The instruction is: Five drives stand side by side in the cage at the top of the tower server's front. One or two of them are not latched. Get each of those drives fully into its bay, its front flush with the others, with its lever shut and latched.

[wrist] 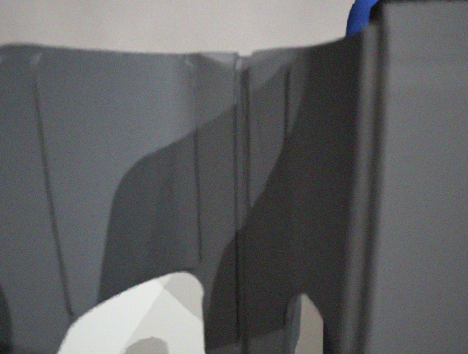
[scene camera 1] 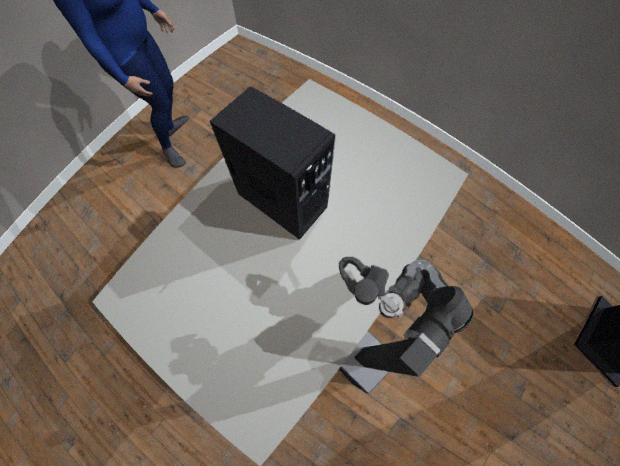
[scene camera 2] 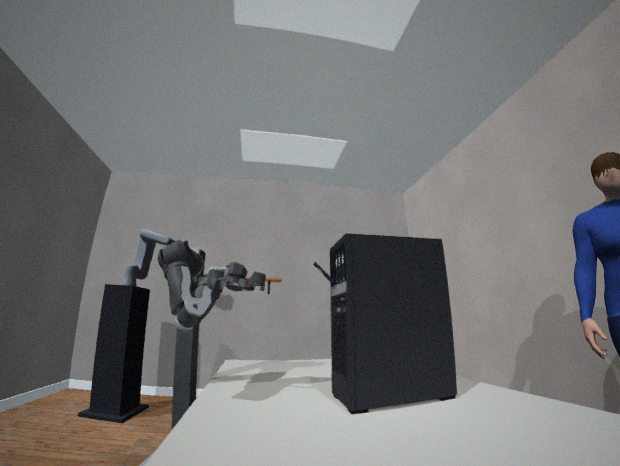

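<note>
The black tower server point(scene camera 1: 273, 132) point(scene camera 2: 400, 320) stands upright. Its drive cage point(scene camera 1: 315, 172) point(scene camera 2: 339, 263) is at the top of the front, with pale marks on the drives. In scene camera 2 one open lever point(scene camera 2: 322, 271) sticks out and up from the front; which drive it belongs to I cannot tell, nor whether every drive is flush. My gripper point(scene camera 1: 344, 261) point(scene camera 2: 262, 281) point(wrist: 263, 212) is shut and holds nothing, its fingers forming a closed loop. It is in front of the server, apart from it. In the wrist view the fingers fill most of the picture and the drives do not show.
The server stands on a pale surface point(scene camera 1: 400, 200) point(scene camera 2: 280, 435). A person in blue point(scene camera 1: 150, 75) point(scene camera 2: 596, 250) stands behind the server. A black pedestal point(scene camera 2: 120, 345) with a grey arm stands behind my arm. An orange bar point(scene camera 2: 275, 280) shows beyond the gripper in scene camera 2.
</note>
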